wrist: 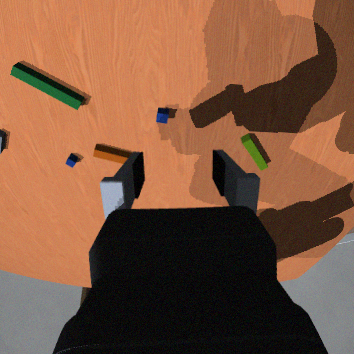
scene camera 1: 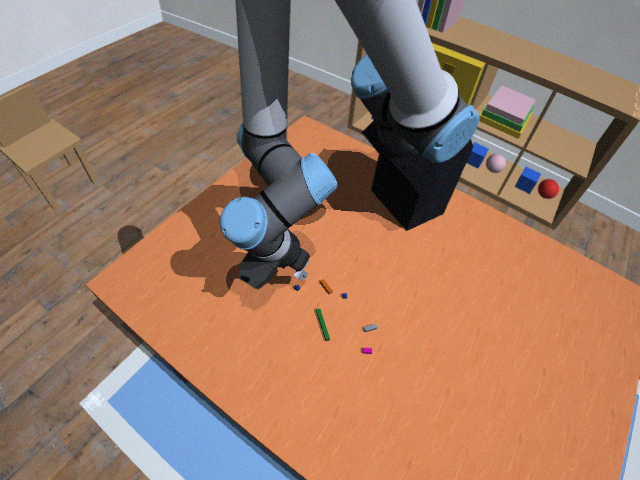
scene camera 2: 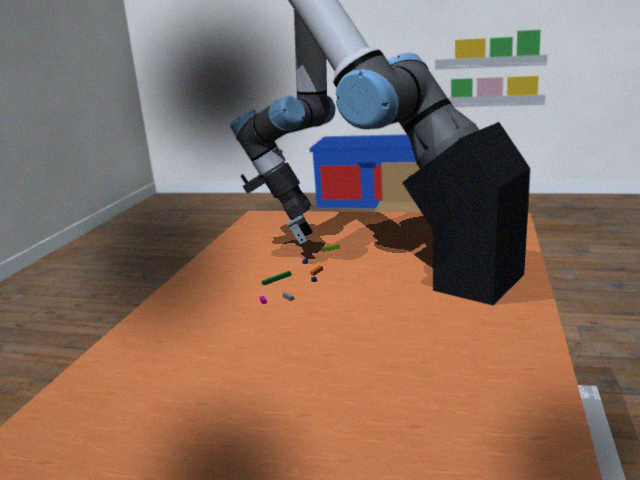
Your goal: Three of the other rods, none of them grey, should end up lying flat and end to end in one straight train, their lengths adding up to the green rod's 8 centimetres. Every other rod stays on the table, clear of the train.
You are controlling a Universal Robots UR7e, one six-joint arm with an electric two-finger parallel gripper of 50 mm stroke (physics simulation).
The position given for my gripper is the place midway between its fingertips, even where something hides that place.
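Observation:
You'd see my gripper point(scene camera 2: 306, 238), and the wrist view point(wrist: 177, 164) has the gripper in it too, along with a green rod point(wrist: 47, 85).

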